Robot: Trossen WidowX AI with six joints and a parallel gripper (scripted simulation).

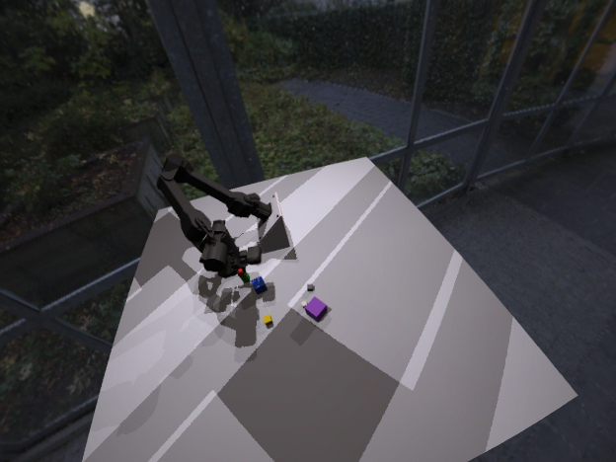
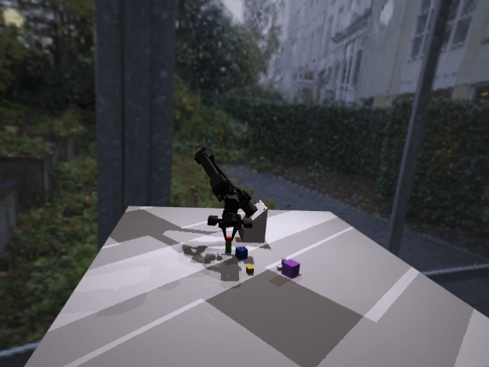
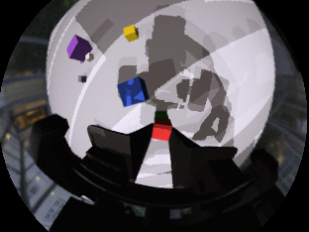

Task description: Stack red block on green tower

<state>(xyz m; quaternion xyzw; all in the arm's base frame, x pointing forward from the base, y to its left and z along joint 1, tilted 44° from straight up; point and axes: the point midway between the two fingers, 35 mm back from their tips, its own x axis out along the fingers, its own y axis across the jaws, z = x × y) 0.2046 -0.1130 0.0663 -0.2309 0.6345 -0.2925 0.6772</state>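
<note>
My gripper tip is right at the red block. Round my gripper tip: blue block (5 cm to the left, 5 cm ahead, 3 cm below); grey cube (22 cm to the left, 10 cm ahead, 4 cm below); yellow block (18 cm ahead, 7 cm to the left, 4 cm below).
</note>
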